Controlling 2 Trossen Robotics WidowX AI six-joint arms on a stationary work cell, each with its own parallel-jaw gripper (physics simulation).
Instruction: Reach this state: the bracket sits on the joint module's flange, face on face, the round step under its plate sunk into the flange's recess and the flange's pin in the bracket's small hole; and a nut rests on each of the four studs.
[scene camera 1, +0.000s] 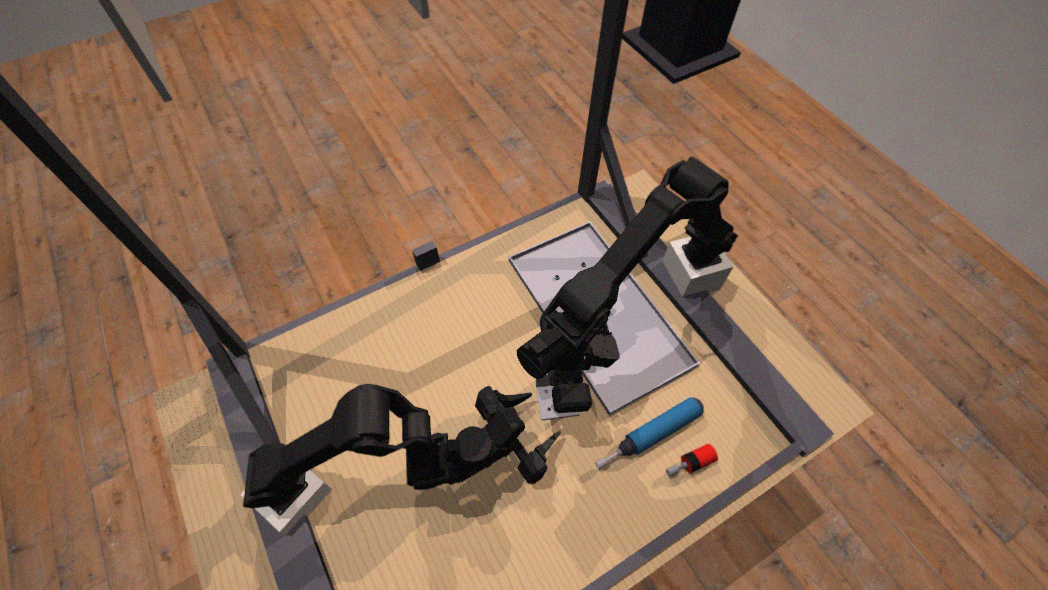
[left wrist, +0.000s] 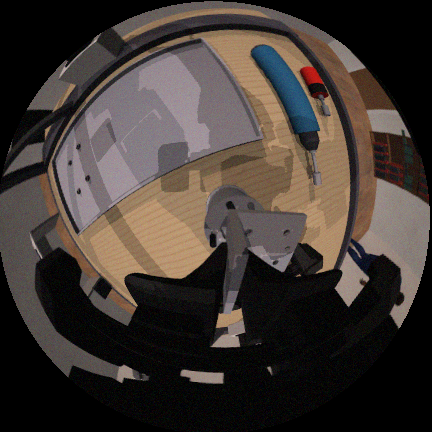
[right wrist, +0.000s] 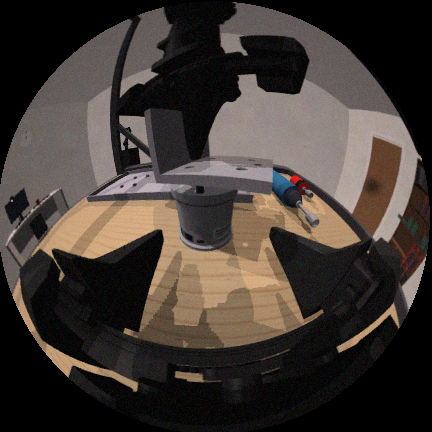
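Seen in the pictures: left gripper, fingertip midpoint: (scene camera 1: 556, 382) (left wrist: 229, 246) (right wrist: 190, 159); right gripper, fingertip midpoint: (scene camera 1: 545, 412) (right wrist: 217, 233); left arm's base, origin of the base link: (scene camera 1: 701, 254); right arm's base, origin of the base link: (scene camera 1: 282, 488).
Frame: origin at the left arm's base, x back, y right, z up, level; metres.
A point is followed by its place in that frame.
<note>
My left gripper (left wrist: 229, 246) {x -0.392, y -0.176, z -0.010 m} (right wrist: 190, 159) {x -0.392, y -0.176, z -0.010 m} is shut on the upright wall of the grey bracket (left wrist: 280, 227) {x -0.382, y -0.220, z -0.008 m} (right wrist: 220, 172) {x -0.433, y -0.210, z -0.010 m}. The bracket's plate hangs over the joint module (left wrist: 214, 200) {x -0.364, y -0.170, z -0.054 m} (right wrist: 205, 217) {x -0.415, y -0.196, z -0.053 m}, and a dark stud (right wrist: 200, 189) {x -0.414, y -0.193, z -0.029 m} shows in the gap between them. In the left wrist view the plate lies off to the right of the flange, with part of the flange and studs uncovered. The recess and pin cannot be made out. My right gripper (scene camera 1: 544, 415) {x -0.424, y -0.209, z -0.060 m} (right wrist: 217, 233) {x -0.424, y -0.209, z -0.060 m} is open and empty, in front of the module. Several nuts (scene camera 1: 556, 277) {x -0.291, y 0.089, z -0.083 m} (left wrist: 87, 178) {x -0.280, y 0.040, z -0.083 m} (right wrist: 134, 185) {x -0.283, y 0.041, z -0.086 m} lie in the tray.
The shallow grey tray (scene camera 1: 638, 344) {x -0.184, y -0.120, z -0.087 m} (left wrist: 175, 80) {x -0.189, y -0.150, z -0.087 m} lies behind the module in the right wrist view. A blue driver (scene camera 1: 663, 426) {x -0.225, y -0.305, z -0.050 m} (left wrist: 285, 90) {x -0.233, y -0.284, z -0.061 m} (right wrist: 285, 189) {x -0.292, y -0.298, z -0.060 m} and a shorter red driver (scene camera 1: 698, 458) {x -0.187, y -0.377, z -0.058 m} (left wrist: 314, 80) {x -0.185, y -0.364, z -0.063 m} (right wrist: 300, 182) {x -0.204, y -0.367, z -0.063 m} lie beside it. Dark frame posts (scene camera 1: 602, 95) {x -0.143, y 0.284, z 0.225 m} rise at the table's edges.
</note>
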